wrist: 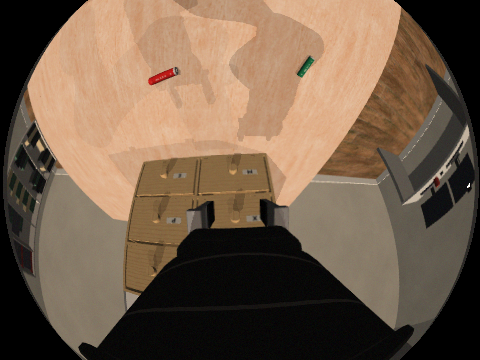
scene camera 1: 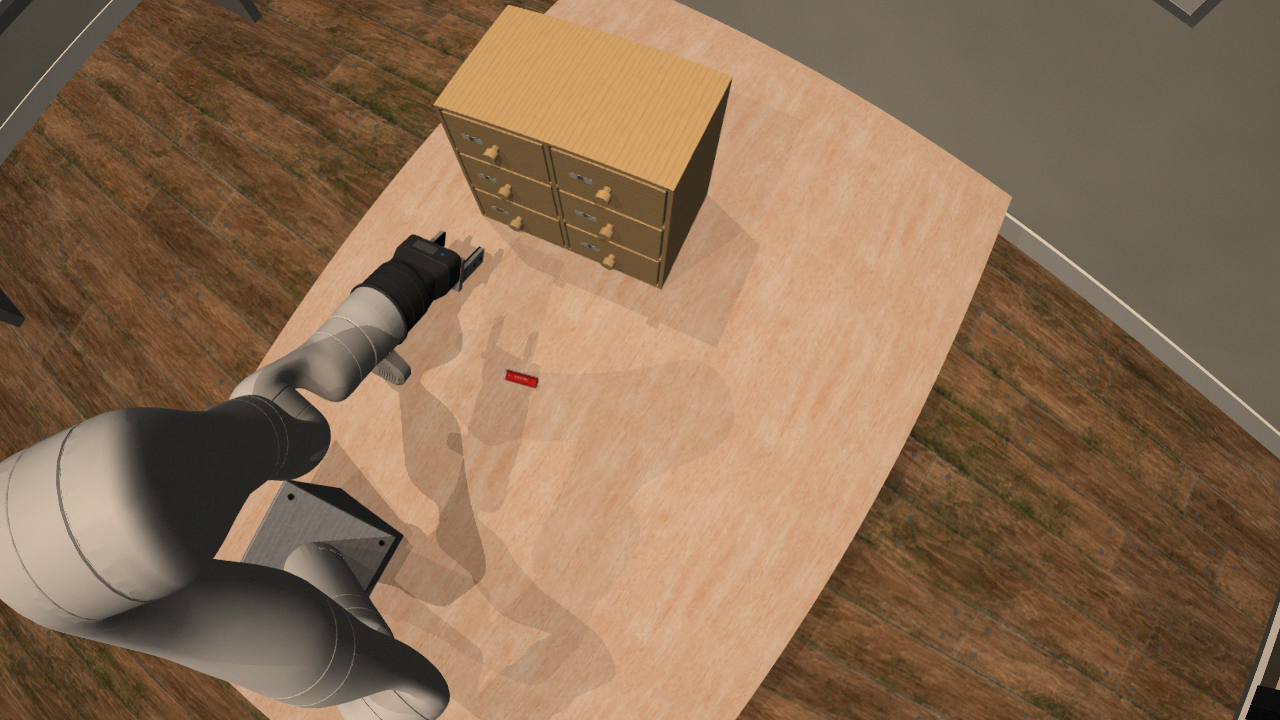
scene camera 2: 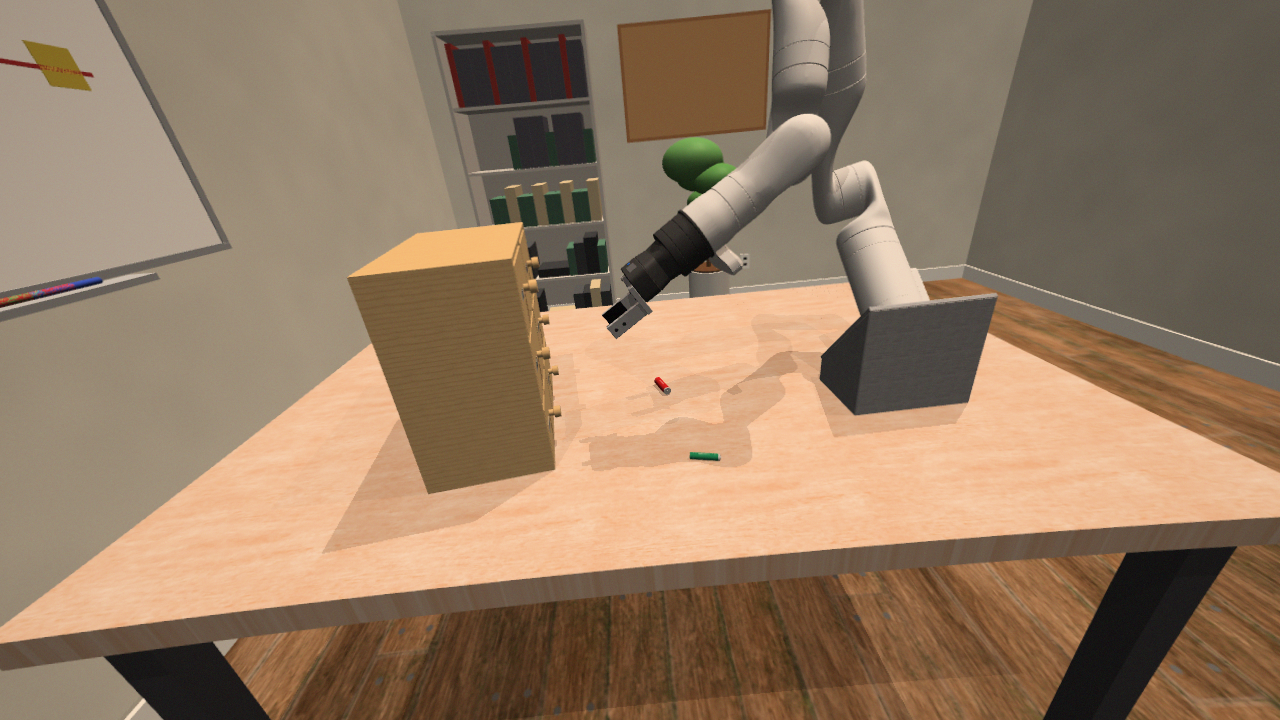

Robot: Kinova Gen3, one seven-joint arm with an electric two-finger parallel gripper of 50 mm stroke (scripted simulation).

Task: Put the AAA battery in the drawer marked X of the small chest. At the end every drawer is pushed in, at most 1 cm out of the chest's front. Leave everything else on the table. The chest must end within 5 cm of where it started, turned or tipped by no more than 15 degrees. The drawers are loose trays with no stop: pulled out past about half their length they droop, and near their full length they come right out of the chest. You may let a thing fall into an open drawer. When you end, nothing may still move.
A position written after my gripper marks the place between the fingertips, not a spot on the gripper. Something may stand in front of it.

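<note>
A wooden chest (scene camera 2: 443, 311), (scene camera 1: 651, 115) is in my sight. I can see a drawer (wrist: 230, 212) as well, and there is my gripper (scene camera 1: 461, 245), (wrist: 237, 209), (scene camera 2: 608, 326).
</note>
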